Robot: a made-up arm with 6 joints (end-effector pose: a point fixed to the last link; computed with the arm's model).
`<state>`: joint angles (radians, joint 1 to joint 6).
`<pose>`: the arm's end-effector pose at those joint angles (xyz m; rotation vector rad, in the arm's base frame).
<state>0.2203 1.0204 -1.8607 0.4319 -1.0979 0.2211</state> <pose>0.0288 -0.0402 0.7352 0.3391 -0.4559 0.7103</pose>
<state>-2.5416 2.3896 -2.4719 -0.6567 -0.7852 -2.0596</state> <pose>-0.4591 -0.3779 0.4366 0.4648 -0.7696 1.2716</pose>
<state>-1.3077 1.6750 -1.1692 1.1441 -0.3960 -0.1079</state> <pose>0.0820 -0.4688 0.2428 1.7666 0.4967 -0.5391</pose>
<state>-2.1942 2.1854 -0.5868 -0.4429 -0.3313 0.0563</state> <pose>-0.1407 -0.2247 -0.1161 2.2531 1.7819 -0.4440</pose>
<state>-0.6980 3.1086 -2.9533 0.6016 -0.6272 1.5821</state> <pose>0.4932 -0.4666 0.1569 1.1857 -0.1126 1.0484</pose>
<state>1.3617 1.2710 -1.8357 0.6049 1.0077 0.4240</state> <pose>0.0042 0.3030 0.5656 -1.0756 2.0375 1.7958</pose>
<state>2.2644 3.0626 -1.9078 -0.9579 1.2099 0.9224</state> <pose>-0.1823 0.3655 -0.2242 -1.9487 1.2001 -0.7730</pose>
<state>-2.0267 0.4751 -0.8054 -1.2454 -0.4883 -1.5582</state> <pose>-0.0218 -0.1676 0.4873 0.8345 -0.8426 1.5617</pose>
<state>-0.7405 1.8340 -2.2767 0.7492 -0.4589 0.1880</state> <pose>0.2961 -0.3204 0.6361 0.7014 0.2602 0.0295</pose>
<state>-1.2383 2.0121 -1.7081 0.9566 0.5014 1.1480</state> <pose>0.2263 -0.5081 0.2430 2.1751 0.1058 0.8959</pose>
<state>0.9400 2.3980 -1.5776 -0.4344 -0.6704 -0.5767</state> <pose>0.3182 0.4898 0.0666 -1.4601 0.8349 0.2331</pose>
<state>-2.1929 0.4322 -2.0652 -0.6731 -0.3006 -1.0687</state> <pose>0.2146 0.2607 0.6847 0.3399 0.4203 2.2907</pose>
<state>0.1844 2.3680 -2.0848 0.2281 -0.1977 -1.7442</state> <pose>0.6360 0.1131 0.2429 -1.2404 1.1338 -1.0666</pose>
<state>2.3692 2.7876 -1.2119 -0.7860 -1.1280 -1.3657</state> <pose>-0.3316 0.2141 -0.1800 -1.6161 -1.3847 1.0793</pose>
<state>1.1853 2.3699 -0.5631 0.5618 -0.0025 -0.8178</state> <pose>0.0637 0.1568 -0.1619 1.9859 -2.2611 0.1009</pose>
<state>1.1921 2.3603 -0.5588 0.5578 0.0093 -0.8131</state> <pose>0.0618 0.1572 -0.1599 1.9879 -2.2505 0.0962</pose>
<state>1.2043 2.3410 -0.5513 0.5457 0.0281 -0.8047</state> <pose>0.0589 0.1586 -0.1561 1.9999 -2.2295 0.0869</pose>
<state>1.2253 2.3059 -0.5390 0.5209 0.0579 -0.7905</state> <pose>0.0543 0.1615 -0.1492 2.0282 -2.1918 0.0712</pose>
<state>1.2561 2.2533 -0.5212 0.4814 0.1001 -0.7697</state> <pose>0.0478 0.1654 -0.1390 2.0742 -2.1334 0.0518</pose>
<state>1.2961 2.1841 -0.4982 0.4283 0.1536 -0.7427</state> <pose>0.0396 0.1692 -0.1257 2.1358 -2.0545 0.0338</pose>
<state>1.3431 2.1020 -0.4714 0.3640 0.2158 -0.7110</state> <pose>0.0302 0.1720 -0.1102 2.2089 -1.9579 0.0234</pose>
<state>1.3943 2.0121 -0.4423 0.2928 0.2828 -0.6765</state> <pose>0.0208 0.1728 -0.0937 2.2878 -1.8501 0.0253</pose>
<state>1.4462 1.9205 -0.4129 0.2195 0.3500 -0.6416</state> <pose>0.0123 0.1716 -0.0776 2.3670 -1.7396 0.0408</pose>
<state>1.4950 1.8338 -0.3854 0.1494 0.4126 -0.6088</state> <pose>0.0055 0.1691 -0.0630 2.4409 -1.6357 0.0670</pose>
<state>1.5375 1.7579 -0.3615 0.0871 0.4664 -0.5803</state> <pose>0.0007 0.1661 -0.0508 2.5055 -1.5459 0.0985</pose>
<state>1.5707 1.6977 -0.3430 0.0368 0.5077 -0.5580</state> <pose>-0.0022 0.1635 -0.0416 2.5577 -1.4762 0.1280</pose>
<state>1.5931 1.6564 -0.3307 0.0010 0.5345 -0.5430</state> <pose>-0.0037 0.1619 -0.0355 2.5954 -1.4287 0.1501</pose>
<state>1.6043 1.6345 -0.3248 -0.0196 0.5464 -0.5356</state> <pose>-0.0042 0.1615 -0.0323 2.6188 -1.4035 0.1613</pose>
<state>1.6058 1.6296 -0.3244 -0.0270 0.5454 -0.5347</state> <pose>-0.0040 0.1623 -0.0316 2.6296 -1.3970 0.1619</pose>
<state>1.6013 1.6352 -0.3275 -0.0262 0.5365 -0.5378</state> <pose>-0.0034 0.1637 -0.0323 2.6327 -1.4021 0.1557</pose>
